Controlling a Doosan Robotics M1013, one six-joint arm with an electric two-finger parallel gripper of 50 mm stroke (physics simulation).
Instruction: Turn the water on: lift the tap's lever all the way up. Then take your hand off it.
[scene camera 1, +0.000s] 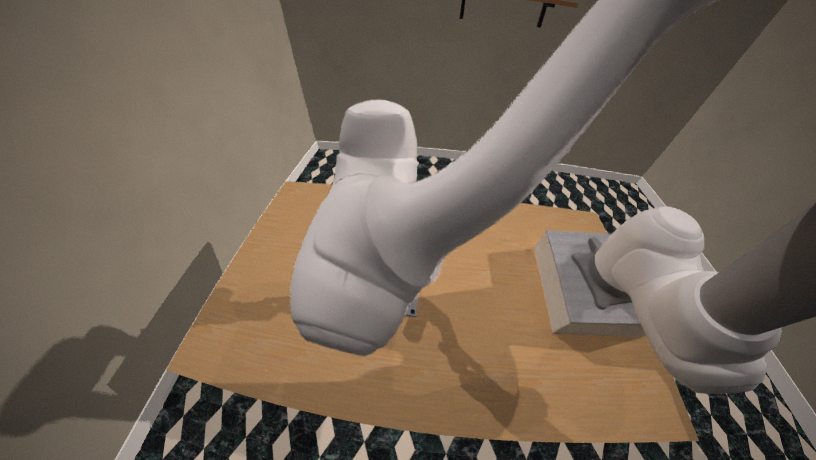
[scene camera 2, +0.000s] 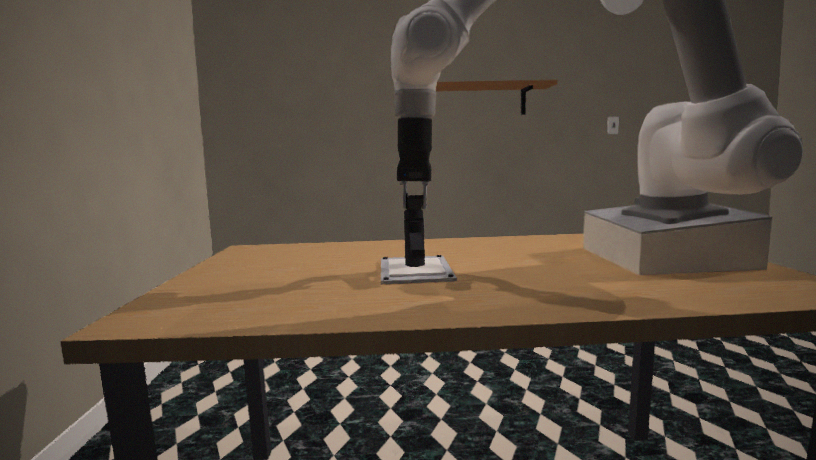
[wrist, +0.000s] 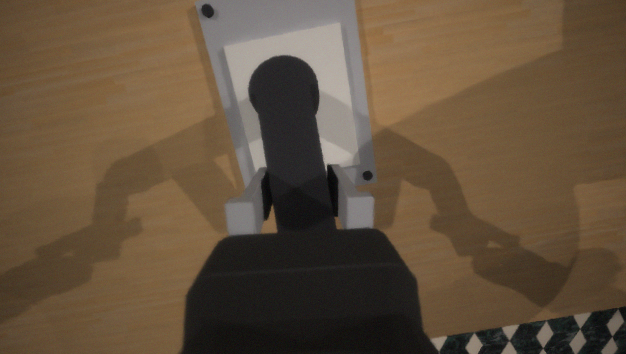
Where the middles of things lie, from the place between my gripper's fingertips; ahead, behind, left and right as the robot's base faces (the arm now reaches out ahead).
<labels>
Right now the grey plate (scene camera 2: 450, 276) is 10 mm behind my hand, 60 mm to the right of it and 150 mm below it.
</labels>
